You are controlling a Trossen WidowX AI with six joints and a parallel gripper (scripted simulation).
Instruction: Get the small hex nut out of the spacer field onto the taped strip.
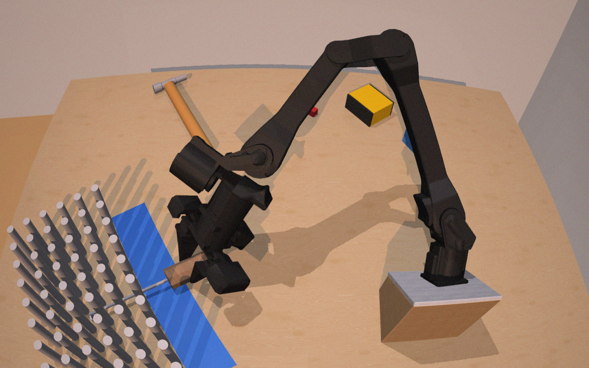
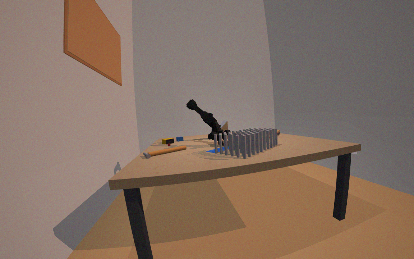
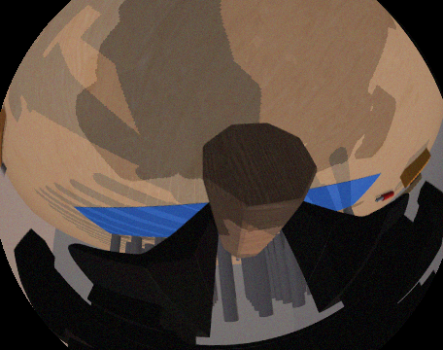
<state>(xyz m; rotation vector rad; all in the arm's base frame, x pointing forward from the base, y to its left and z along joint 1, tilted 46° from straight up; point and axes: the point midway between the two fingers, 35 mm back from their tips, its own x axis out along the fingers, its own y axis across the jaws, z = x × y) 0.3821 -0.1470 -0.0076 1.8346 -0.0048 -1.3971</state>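
The blue taped strip is 5 cm ahead of my gripper tip, 2 cm to the left of it and 1 cm below it. Round my gripper tip: small red cube (39 cm to the right, 27 cm behind); then black block (41 cm to the right, 40 cm behind, 1 cm above); then small hex nut (18 cm ahead, 9 cm to the left, 1 cm below).
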